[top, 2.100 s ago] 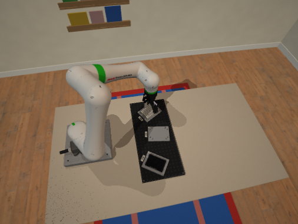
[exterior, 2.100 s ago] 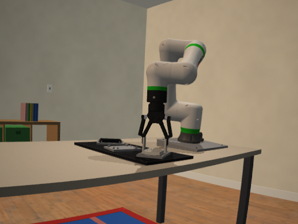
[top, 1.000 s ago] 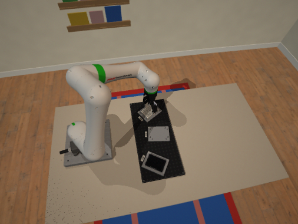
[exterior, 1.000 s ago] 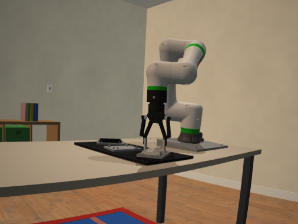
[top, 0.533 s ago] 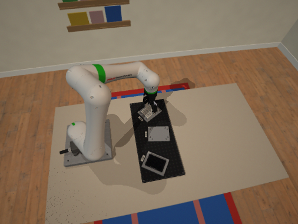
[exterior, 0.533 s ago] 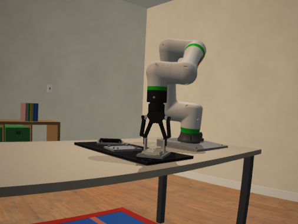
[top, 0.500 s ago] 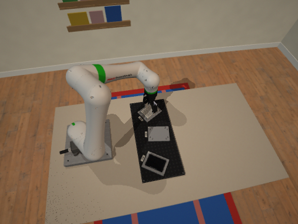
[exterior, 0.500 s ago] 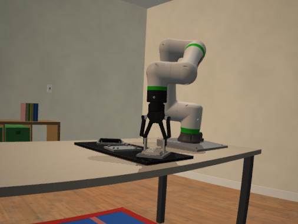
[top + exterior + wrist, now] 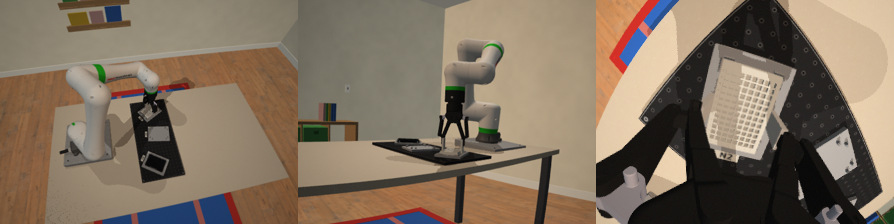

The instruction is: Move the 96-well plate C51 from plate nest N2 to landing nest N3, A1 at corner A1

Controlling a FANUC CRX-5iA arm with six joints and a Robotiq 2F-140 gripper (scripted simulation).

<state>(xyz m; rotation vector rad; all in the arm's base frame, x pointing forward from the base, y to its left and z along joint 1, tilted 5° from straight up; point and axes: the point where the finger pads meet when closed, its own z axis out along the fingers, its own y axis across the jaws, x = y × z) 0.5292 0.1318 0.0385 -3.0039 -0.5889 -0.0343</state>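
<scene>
The grey plate nest N2 is 4 cm below my hand. Also, from my hand: landing nest N3 (21 cm to the right, 4 cm below); then N2 label (9 cm behind, 4 cm to the right, 4 cm below); then white 96-well plate C51 (2 cm below).
</scene>
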